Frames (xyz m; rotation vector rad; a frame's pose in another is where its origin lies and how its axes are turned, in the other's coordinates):
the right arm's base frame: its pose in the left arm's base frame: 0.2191 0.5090 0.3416 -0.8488 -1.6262 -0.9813
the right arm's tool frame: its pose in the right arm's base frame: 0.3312 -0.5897 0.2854 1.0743 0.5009 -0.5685
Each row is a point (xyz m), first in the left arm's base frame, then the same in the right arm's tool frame.
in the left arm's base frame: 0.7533 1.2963 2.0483
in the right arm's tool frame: 0.6476 1.3977 -1.4646
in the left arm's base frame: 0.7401 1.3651 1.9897
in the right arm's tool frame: 0.5610 1.4189 -1.4451
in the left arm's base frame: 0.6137 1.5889 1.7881
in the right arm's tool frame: 0.2783 1.4900 -1.2976
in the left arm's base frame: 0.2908 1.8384 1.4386
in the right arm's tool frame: -0.1184 1.5130 -0.9359
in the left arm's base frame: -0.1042 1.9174 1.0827
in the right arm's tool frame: -0.4104 1.4036 -0.4981
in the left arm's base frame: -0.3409 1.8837 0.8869
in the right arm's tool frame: -0.5226 1.2838 -0.2363
